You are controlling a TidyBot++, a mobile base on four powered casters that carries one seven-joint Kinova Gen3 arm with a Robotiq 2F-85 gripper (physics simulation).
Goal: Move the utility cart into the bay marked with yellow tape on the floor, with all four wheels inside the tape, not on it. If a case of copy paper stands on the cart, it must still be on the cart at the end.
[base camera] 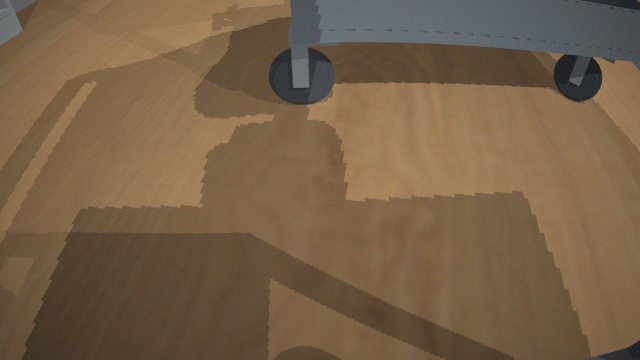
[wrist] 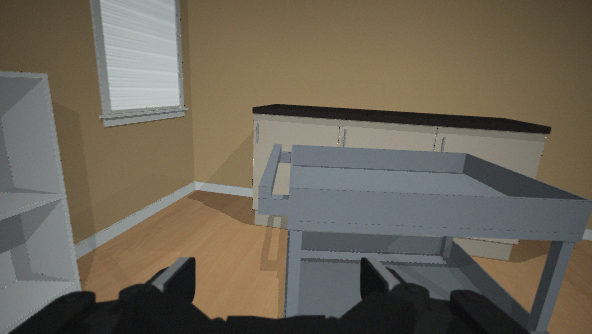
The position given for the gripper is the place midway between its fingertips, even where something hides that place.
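A window with blinds (wrist: 139,57) is visible, as is the gripper (wrist: 278,275).
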